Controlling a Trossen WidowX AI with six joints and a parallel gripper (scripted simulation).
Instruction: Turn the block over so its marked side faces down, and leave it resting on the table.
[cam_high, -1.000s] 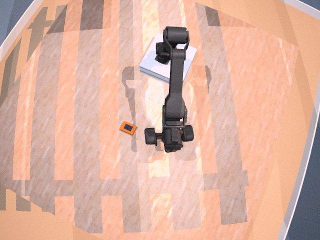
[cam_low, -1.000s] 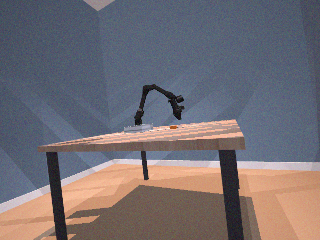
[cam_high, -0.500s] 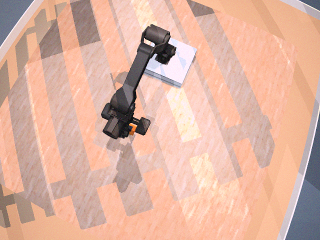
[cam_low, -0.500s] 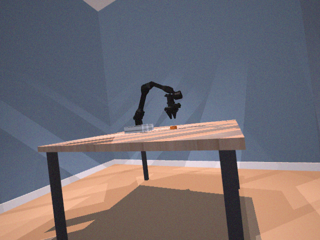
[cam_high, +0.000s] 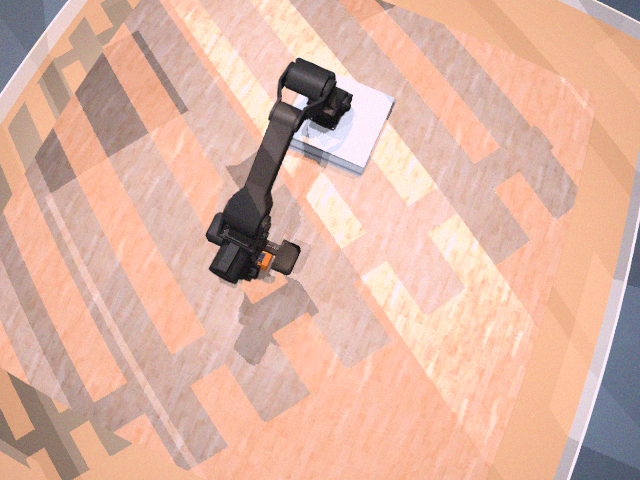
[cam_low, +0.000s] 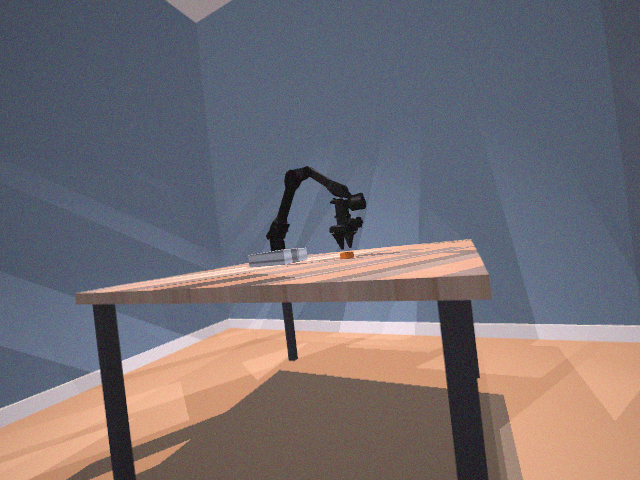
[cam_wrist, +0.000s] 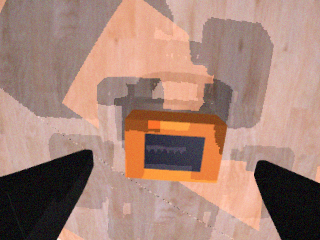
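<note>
The orange block is 2 cm below my gripper tip.
</note>
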